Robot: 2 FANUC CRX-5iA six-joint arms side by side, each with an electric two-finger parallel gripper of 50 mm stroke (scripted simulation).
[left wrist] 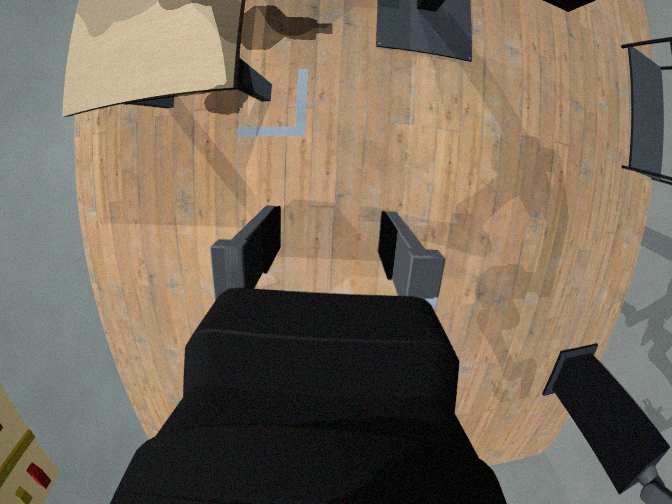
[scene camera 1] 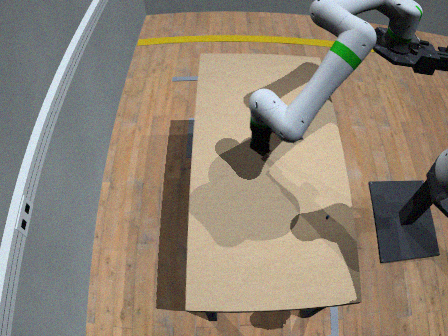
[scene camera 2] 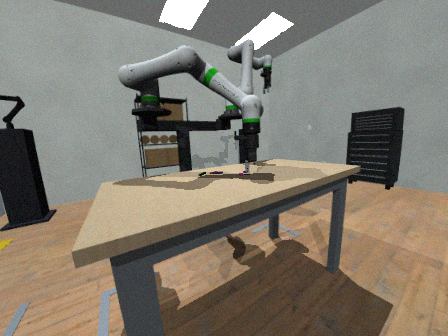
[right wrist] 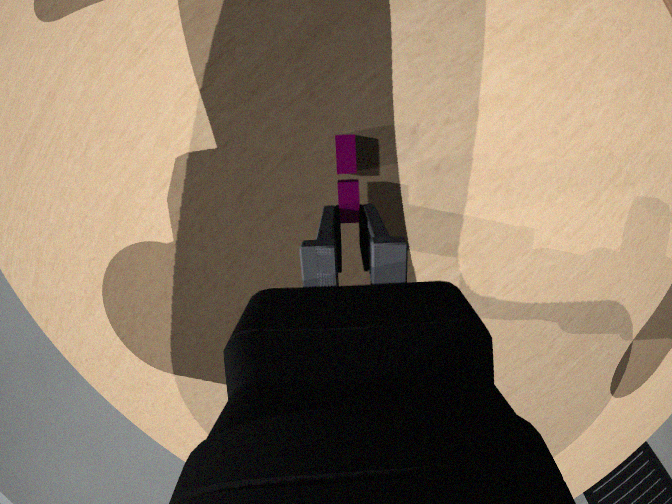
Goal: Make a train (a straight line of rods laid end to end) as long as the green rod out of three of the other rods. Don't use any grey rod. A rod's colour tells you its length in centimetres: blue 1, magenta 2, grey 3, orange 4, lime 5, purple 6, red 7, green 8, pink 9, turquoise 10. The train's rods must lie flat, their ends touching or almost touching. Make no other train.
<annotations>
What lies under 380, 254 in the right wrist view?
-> My right gripper.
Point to a magenta rod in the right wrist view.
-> At 345, 144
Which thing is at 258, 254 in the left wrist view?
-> My left gripper.
</annotations>
